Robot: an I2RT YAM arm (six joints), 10 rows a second.
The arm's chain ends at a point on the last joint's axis. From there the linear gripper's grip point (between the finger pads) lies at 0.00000 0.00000 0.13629 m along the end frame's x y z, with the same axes.
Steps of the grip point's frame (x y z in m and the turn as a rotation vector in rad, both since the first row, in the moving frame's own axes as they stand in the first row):
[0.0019 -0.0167 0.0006 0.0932 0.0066 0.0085]
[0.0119 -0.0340 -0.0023 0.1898 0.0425 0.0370]
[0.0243 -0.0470 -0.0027 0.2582 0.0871 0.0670]
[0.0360 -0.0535 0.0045 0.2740 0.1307 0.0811]
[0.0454 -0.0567 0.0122 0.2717 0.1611 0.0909]
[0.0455 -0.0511 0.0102 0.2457 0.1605 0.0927]
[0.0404 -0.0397 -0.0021 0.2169 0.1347 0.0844]
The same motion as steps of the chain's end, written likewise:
[0.0009 -0.0040 0.0012 0.0932 0.0066 0.0085]
[0.0057 -0.0084 0.0003 0.1898 0.0425 0.0370]
[0.0114 -0.0127 0.0023 0.2582 0.0871 0.0670]
[0.0170 -0.0175 0.0107 0.2740 0.1307 0.0811]
[0.0222 -0.0213 0.0189 0.2717 0.1611 0.0909]
[0.0224 -0.0191 0.0160 0.2457 0.1605 0.0927]
[0.0210 -0.0113 0.0023 0.2169 0.1347 0.0844]

